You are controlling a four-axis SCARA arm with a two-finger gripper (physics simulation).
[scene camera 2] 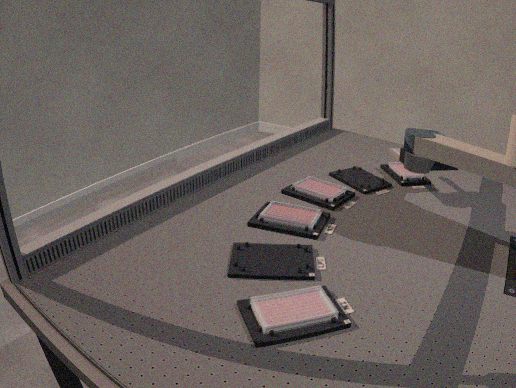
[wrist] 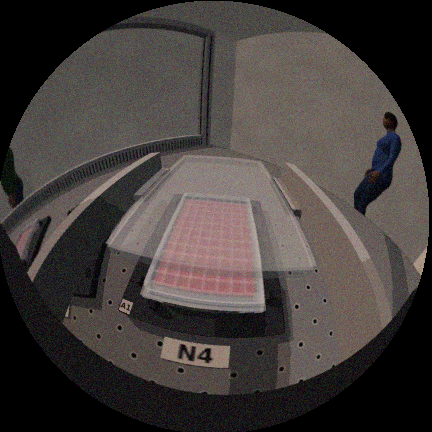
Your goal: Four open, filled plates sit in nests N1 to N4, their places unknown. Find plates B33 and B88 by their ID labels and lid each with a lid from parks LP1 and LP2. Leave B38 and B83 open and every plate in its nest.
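Frame: origin at the arm's base, x ahead, y left, z up, level; centimetres.
Seen in the pictures: gripper, fingertip midpoint: point(wrist: 220, 164).
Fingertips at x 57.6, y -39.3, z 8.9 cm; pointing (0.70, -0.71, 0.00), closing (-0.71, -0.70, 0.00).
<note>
A point is followed by its place in that frame.
My gripper point(scene camera 2: 422, 159) point(wrist: 220, 164) {y -39.3, x 57.6, z 8.9 cm} is shut on a clear lid point(wrist: 220, 177) {y -38.0, x 56.2, z 8.5 cm}, held level above nest N4 point(wrist: 220, 325) {y -33.1, x 49.9, z 2.5 cm}. Through the lid, a pink-filled plate point(scene camera 2: 401, 170) point(wrist: 207, 245) shows seated in N4, turned slightly relative to the lid. No ID label is readable. In the scene view, pink-filled plates also sit in the front nest point(scene camera 2: 260, 338) {y 50.9, x 52.3, z 2.5 cm} marked N1 and in two middle nests: the nearer plate point(scene camera 2: 290, 215) {y 13.7, x 69.9, z 3.9 cm} and the farther plate point(scene camera 2: 320, 189) {y -3.9, x 71.4, z 3.8 cm}. I cannot tell which of these are lidded. Park LP2 point(scene camera 2: 361, 180) {y -20.9, x 66.2, z 2.3 cm} and the nearer park point(scene camera 2: 272, 261) {y 30.2, x 63.8, z 2.3 cm} are bare.
The arm point(scene camera 2: 470, 152) {y 1.6, x 31.3, z 25.0 cm} reaches in from the right. A slotted rail point(scene camera 2: 175, 192) {y 19.5, x 100.4, z 3.5 cm} runs along the back left edge. The N4 label point(wrist: 195, 353) {y -30.5, x 49.3, z 1.5 cm} faces the wrist camera. A person in blue point(wrist: 385, 155) stands beyond the table at right; part of a person in green point(wrist: 10, 175) shows at left.
</note>
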